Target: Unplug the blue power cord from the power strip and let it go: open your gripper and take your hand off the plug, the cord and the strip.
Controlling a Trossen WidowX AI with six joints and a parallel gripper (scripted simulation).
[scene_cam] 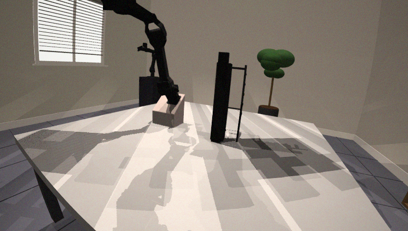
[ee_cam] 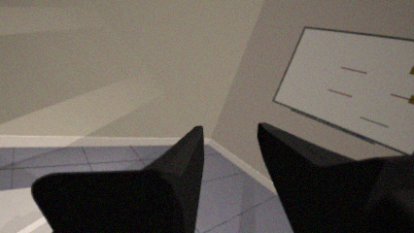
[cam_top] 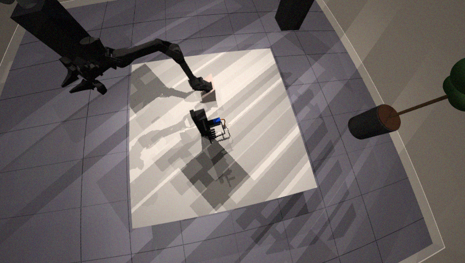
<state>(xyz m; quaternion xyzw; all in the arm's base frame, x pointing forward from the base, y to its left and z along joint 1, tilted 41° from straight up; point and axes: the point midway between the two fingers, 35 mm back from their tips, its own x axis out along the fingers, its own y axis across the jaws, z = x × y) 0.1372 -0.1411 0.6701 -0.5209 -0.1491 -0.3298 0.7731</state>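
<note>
The blue plug lies 11 cm ahead of my gripper tip, 55 cm to the left of it and 37 cm below it.
</note>
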